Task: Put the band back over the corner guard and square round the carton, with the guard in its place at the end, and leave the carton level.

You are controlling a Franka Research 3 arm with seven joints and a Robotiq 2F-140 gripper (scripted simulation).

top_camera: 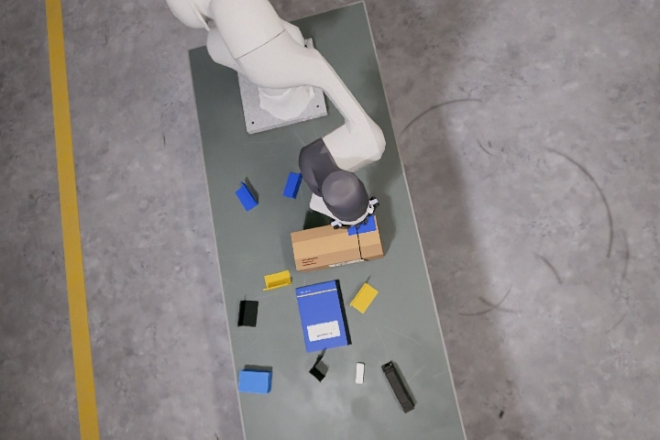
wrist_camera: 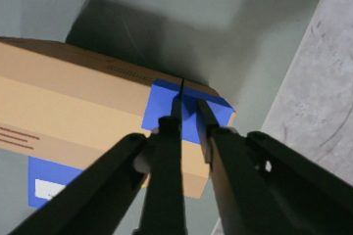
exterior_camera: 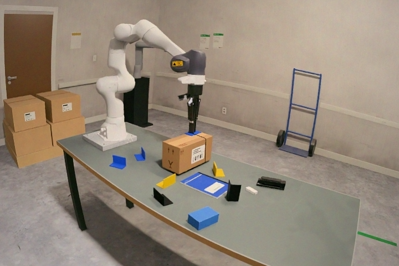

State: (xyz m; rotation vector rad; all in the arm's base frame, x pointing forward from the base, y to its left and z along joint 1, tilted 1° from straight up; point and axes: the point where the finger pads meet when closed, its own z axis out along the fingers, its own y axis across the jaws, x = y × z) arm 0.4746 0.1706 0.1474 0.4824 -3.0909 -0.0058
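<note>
My hand is 50 mm above the blue corner guard. The rest, counted from my hand: black tool (470 mm ahead, 160 mm below, 10 mm to the left); white piece (420 mm ahead, 180 mm below, 90 mm to the right); brown carton (100 mm below, 80 mm to the right, 40 mm ahead).
</note>
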